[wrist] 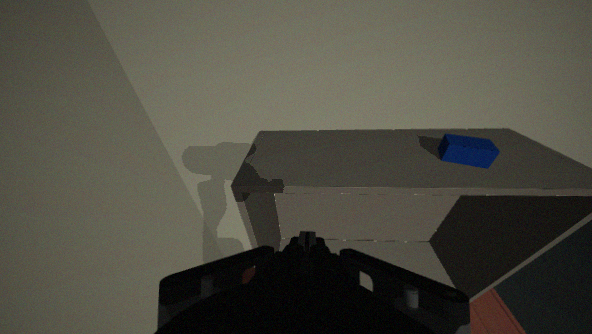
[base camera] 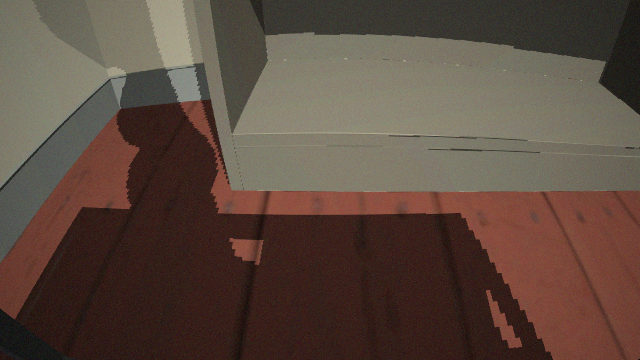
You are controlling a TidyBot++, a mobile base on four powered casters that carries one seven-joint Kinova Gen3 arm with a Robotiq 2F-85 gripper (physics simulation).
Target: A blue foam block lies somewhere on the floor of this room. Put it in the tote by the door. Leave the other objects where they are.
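Places are measured from the arm's base along level axes (x back, y down, z right), in metres.
Pixels of known places: gripper, fingertip midpoint: [wrist: 307,242].
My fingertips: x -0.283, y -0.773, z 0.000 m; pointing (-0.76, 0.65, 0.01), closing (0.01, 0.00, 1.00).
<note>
Behind a point stands the place of what it marks.
A blue block [wrist: 468,151] {z 0.359, x -0.558, y -0.698 m} lies on the top board of a grey shelf unit [wrist: 340,160] {z 0.081, x -0.574, y -0.663 m} [base camera: 350,170] {z 0.006, x -0.476, y 0.357 m}, toward the right in the wrist view. My gripper [wrist: 307,242] {z 0.000, x -0.283, y -0.773 m} is shut and empty, with its fingertips together at the bottom middle of the wrist view. The block is apart from the fingers, above and to the right of them in that view. The block does not show in the base camera view. No blue block shows on the parts of the floor in view, and the tote and the door do not show in either view.
The shelf unit's open lower bay and front face cross the base camera view. To its left are a wall [base camera: 45,55] {z -0.575, x -0.615, y 0.174 m} with a grey skirting board [base camera: 55,145] {z -0.561, x -0.529, y 0.333 m} and a corner. The red plank floor [base camera: 575,260] {z 0.329, x -0.331, y 0.397 m} carries a large shadow. A dark edge [base camera: 25,335] shows at the bottom left.
</note>
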